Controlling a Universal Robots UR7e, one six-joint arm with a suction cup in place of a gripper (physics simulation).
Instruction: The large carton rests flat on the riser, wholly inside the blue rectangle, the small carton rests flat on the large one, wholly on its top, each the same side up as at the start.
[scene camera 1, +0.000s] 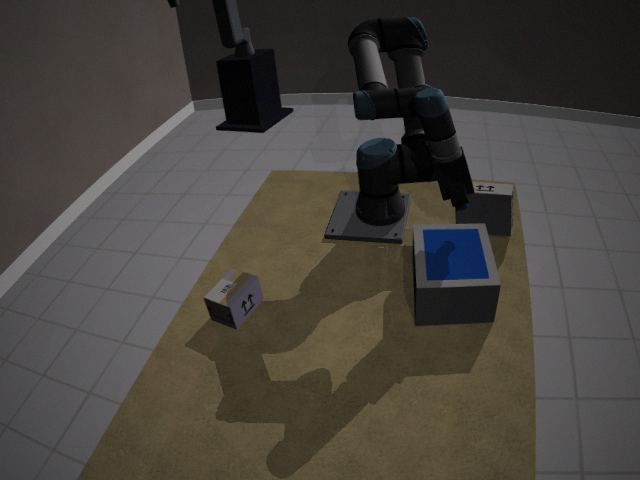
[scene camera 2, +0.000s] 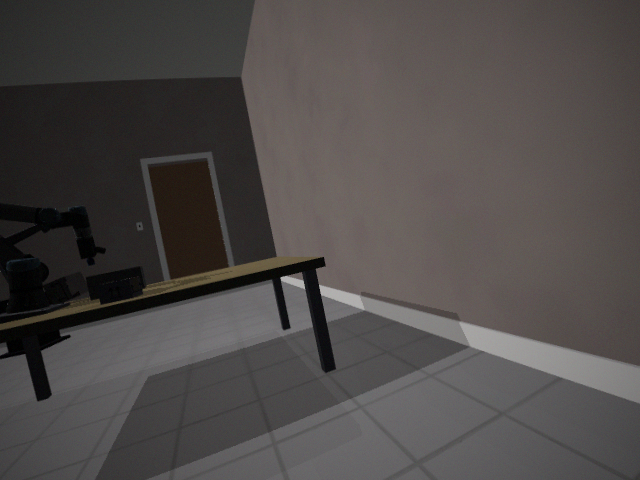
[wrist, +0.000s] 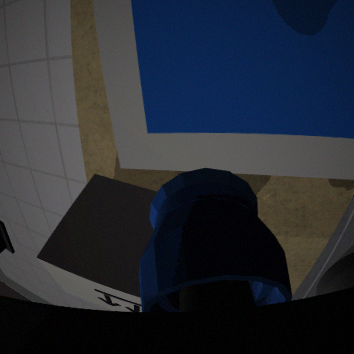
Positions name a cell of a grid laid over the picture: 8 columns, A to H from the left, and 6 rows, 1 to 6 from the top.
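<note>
On scene camera 1 you'd see a riser (scene camera 1: F4) and a small carton (scene camera 1: C4) resting on the table, and there's a large carton (scene camera 1: G3) too. Scene camera 2 shows the riser (scene camera 2: B4), the small carton (scene camera 2: B4) and the large carton (scene camera 2: A4). Then the wrist view has the suction cup (wrist: E4), along with the riser (wrist: F2) and the large carton (wrist: C5), while the small carton is out of frame in the wrist view.
</note>
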